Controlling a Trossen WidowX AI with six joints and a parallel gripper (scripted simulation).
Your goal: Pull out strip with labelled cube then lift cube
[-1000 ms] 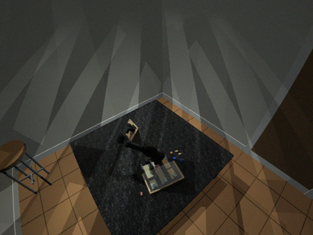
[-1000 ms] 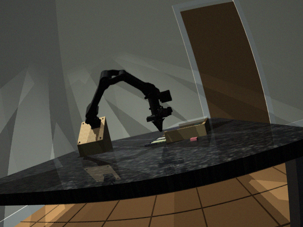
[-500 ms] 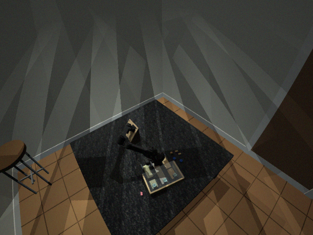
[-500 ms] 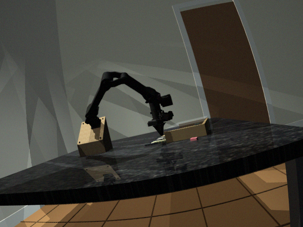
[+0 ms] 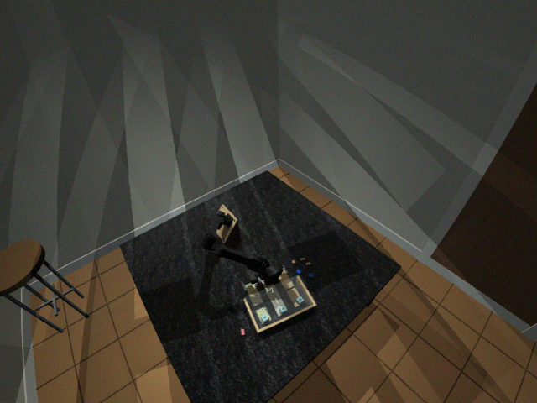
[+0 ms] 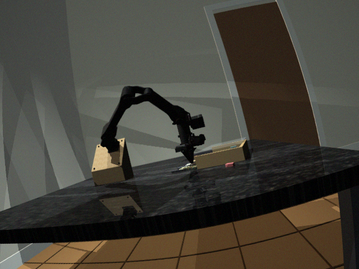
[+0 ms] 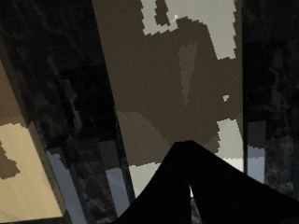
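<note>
The white strip lies 9 cm ahead of my gripper tip and 2 cm to the right of it. Also, from my gripper tip: small pink block (27 cm to the right, 16 cm ahead).
</note>
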